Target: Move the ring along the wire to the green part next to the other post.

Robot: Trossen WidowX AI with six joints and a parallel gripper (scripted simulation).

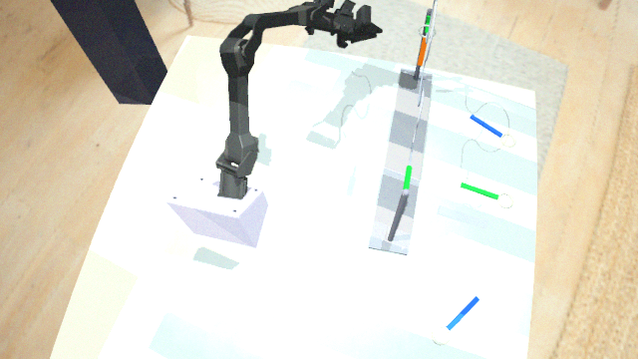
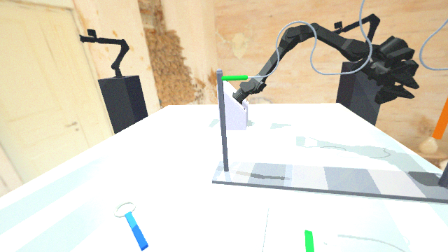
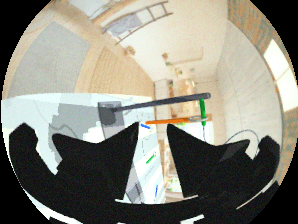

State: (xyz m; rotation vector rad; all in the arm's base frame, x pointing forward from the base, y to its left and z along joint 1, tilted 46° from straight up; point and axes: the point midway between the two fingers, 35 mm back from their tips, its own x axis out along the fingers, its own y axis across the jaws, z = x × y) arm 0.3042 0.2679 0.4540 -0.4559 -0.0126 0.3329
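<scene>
The orange-handled ring is 13 cm ahead of my gripper tip, 4 cm to the right of it and 2 cm above it.
</scene>
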